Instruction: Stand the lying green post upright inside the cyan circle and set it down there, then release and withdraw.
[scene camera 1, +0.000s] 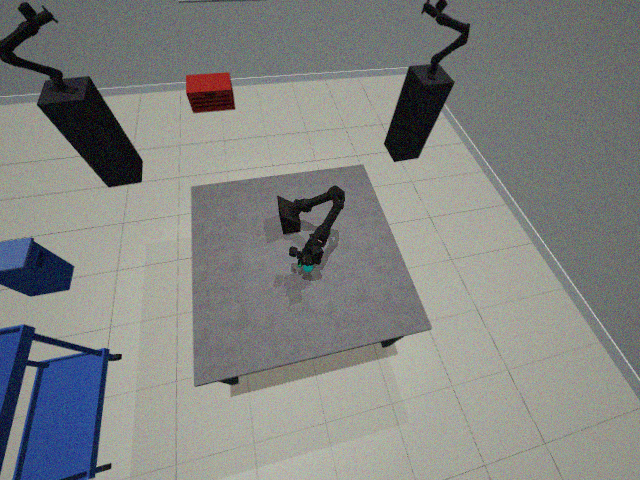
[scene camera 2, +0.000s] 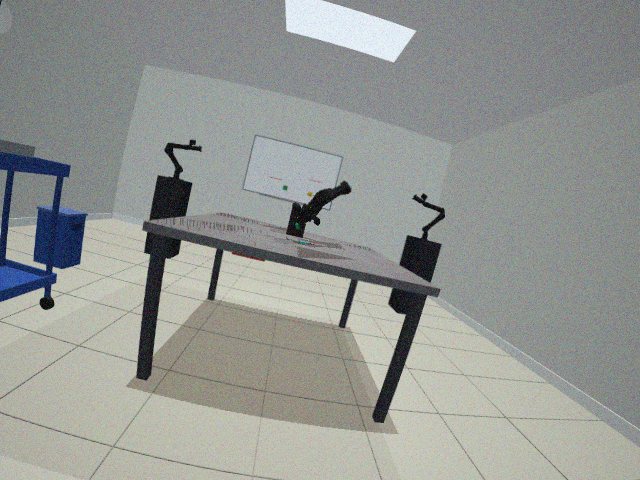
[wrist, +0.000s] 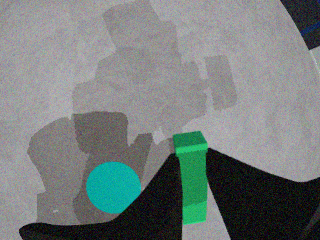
My gripper (wrist: 190, 158) holds a green post (wrist: 191, 147). Further things: a cyan circle (wrist: 112, 187).
